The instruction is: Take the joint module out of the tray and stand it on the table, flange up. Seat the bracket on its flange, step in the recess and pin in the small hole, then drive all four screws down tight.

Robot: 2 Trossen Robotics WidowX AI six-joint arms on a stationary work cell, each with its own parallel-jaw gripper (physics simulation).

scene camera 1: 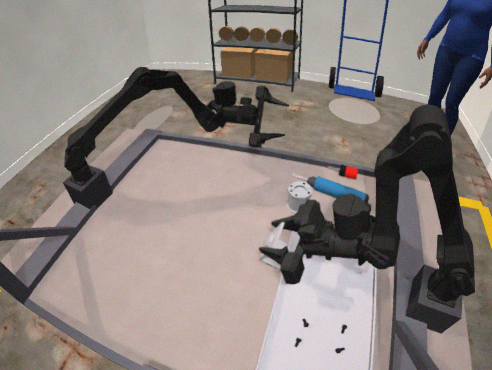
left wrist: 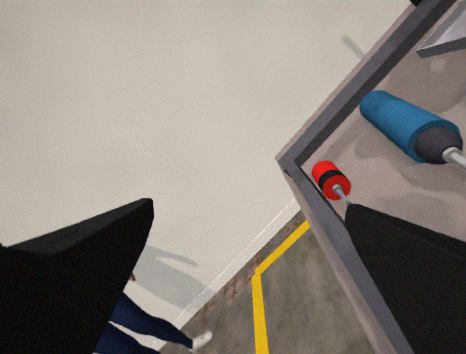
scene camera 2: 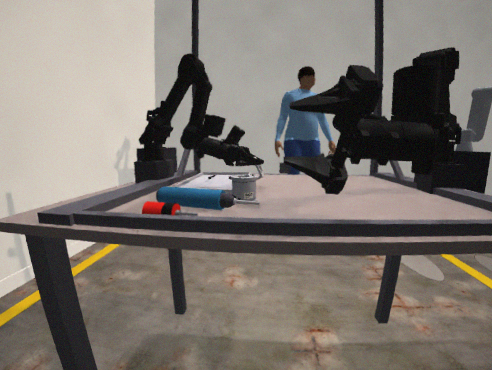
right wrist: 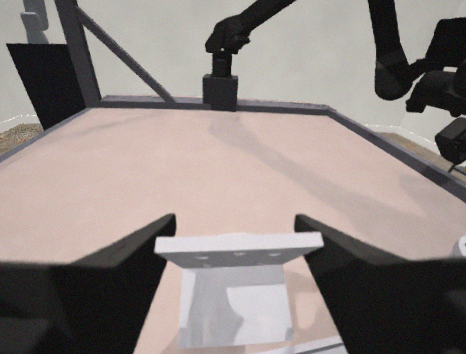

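Pixels of known places: left gripper, between the fingertips: (scene camera 1: 286,120) (left wrist: 250,210) (scene camera 2: 286,135); right gripper, between the fingertips: (scene camera 1: 265,236) (scene camera 2: 262,162) (right wrist: 236,221); left arm's base, origin of its link: (scene camera 1: 83,176) (scene camera 2: 439,163) (right wrist: 221,76); right arm's base, origin of its link: (scene camera 1: 442,290) (scene camera 2: 153,160).
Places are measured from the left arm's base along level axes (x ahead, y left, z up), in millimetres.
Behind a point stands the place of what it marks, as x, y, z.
Note:
The grey joint module (scene camera 1: 299,198) @[593, 197, -33] (scene camera 2: 244,188) @[577, 255, -55] stands upright on the table, its holed flange up, behind my right gripper in scene camera 1. My right gripper (scene camera 1: 268,236) @[565, 37, -11] (right wrist: 236,221) @[565, 37, -11] is shut on the white angled bracket (scene camera 1: 280,240) @[588, 74, -60] (scene camera 2: 260,171) @[567, 73, -35] (right wrist: 236,305) @[590, 41, -62], holding it by a plate's two edges above the table, near the tray's end. Small holes show under that plate; the step and pin cannot be made out. Several black screws (scene camera 1: 305,323) @[711, -97, -77] are in the white tray (scene camera 1: 362,312) @[822, -29, -87] (left wrist: 442,47) @[767, 197, -81]. My left gripper (scene camera 1: 285,119) @[482, 411, 55] (scene camera 2: 289,133) @[482, 411, 55] (left wrist: 250,210) @[482, 411, 55] is open and empty, high at the table's far edge.
A blue driver (scene camera 1: 340,188) @[685, 298, -52] (scene camera 2: 192,197) @[672, 328, -64] (left wrist: 395,122) @[647, 317, -51] lies beside the joint module. A smaller red driver (scene camera 1: 351,172) @[704, 397, -63] (scene camera 2: 160,208) @[687, 422, -63] (left wrist: 330,180) @[666, 405, -61] lies near the raised frame's corner. The dark frame (scene camera 2: 280,227) @[486, 429, -78] edges the table. A person in blue (scene camera 1: 462,35) stands beyond it.

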